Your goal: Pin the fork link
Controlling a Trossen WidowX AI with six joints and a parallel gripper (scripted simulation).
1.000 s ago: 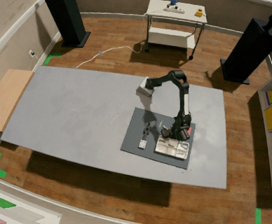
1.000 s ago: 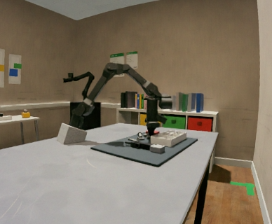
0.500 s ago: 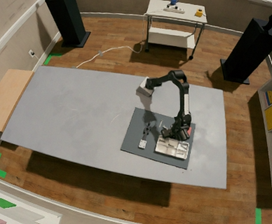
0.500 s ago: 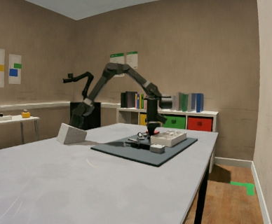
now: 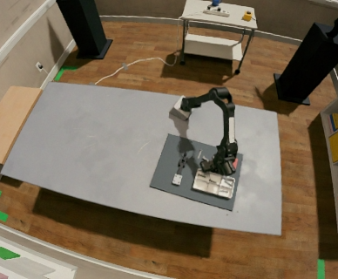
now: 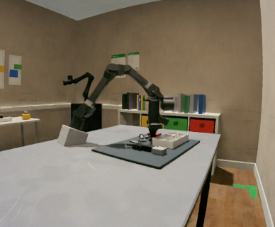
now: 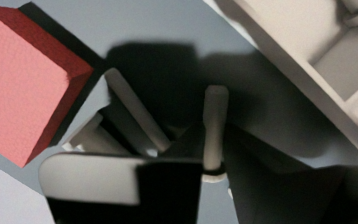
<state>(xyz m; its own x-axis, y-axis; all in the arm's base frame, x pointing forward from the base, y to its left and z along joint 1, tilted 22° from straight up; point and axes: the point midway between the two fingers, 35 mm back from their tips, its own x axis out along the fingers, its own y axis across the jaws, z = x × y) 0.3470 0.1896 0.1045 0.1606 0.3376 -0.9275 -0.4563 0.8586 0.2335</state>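
Now: hand 30 mm above the headed pin. The rest, counted from my hand: mat 30 mm ahead, 90 mm to the right, 40 mm below; then white parts box 100 mm ahead, 30 mm below; then thick pin 70 mm behind, 10 mm to the left, 30 mm below.
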